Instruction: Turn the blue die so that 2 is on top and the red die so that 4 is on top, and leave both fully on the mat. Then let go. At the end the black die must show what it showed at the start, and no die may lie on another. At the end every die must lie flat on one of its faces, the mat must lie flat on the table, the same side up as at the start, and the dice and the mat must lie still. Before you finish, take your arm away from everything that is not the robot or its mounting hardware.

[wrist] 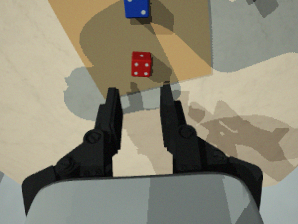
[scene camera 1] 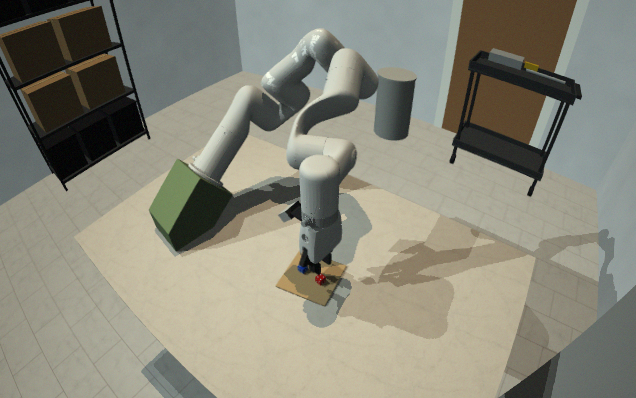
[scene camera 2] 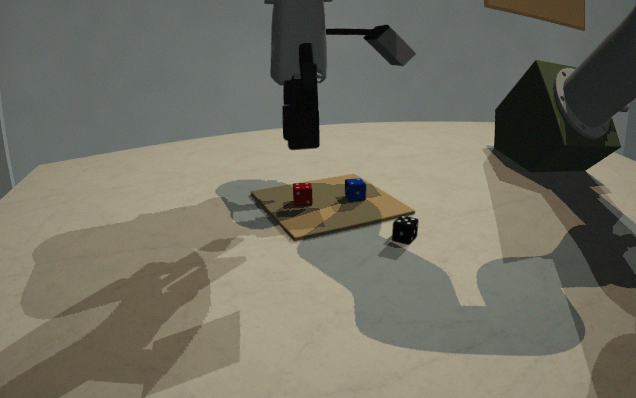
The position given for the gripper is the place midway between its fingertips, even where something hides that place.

Observation:
In view: the gripper (scene camera 2: 300,143) and a tan mat (scene camera 2: 331,212).
The tan mat shows as well in the wrist view (wrist: 179,45) and in scene camera 1 (scene camera 1: 303,285). The gripper shows as well in the wrist view (wrist: 140,99) and in scene camera 1 (scene camera 1: 320,266).

